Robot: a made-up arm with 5 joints.
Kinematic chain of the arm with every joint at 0, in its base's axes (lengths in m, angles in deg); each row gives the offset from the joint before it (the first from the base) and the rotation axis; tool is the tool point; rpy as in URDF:
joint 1: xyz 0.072 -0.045 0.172 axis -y
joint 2: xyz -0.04 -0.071 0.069 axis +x
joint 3: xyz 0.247 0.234 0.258 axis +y
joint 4: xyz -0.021 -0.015 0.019 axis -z
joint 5: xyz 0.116 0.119 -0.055 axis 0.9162 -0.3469 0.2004
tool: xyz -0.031 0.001 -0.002 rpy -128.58 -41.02 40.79
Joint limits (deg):
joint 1: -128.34..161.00
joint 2: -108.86..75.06
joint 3: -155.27..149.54
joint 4: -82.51..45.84
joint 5: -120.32..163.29
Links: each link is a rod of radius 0.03 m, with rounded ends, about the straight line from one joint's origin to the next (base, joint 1, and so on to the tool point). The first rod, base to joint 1, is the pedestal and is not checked.
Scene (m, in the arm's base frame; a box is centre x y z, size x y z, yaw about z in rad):
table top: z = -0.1
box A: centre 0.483 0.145 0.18 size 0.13 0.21 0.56 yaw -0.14
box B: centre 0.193 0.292 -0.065 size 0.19 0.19 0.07 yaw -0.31
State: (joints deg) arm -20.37 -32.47 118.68 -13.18 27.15
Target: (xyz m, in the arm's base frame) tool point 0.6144 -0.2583 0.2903
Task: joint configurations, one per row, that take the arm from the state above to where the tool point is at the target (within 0.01 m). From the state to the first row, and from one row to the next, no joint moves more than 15 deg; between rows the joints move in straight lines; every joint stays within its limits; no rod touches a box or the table.
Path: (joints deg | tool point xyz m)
1: -8.85 -21.73 128.97 -23.97 36.12 | 0.2663 0.3243 0.3377
2: 2.68 -11.00 139.25 -34.75 45.09 | 0.2484 0.3020 0.4787
3: 14.20 -0.26 149.54 -45.54 54.06 | 0.1920 0.2509 0.6042
4: -0.25 13.32 144.51 -44.03 48.68 | 0.2880 0.1659 0.6360
5: -14.70 26.90 139.47 -42.52 43.31 | 0.4027 0.0663 0.6203
6: -29.15 40.48 134.44 -41.01 37.93 | 0.5112 -0.0417 0.5511
7: -43.60 54.05 129.41 -39.50 32.55 | 0.5882 -0.1518 0.4351
8: -58.05 67.63 124.37 -38.00 27.18 | 0.6144 -0.2583 0.2903

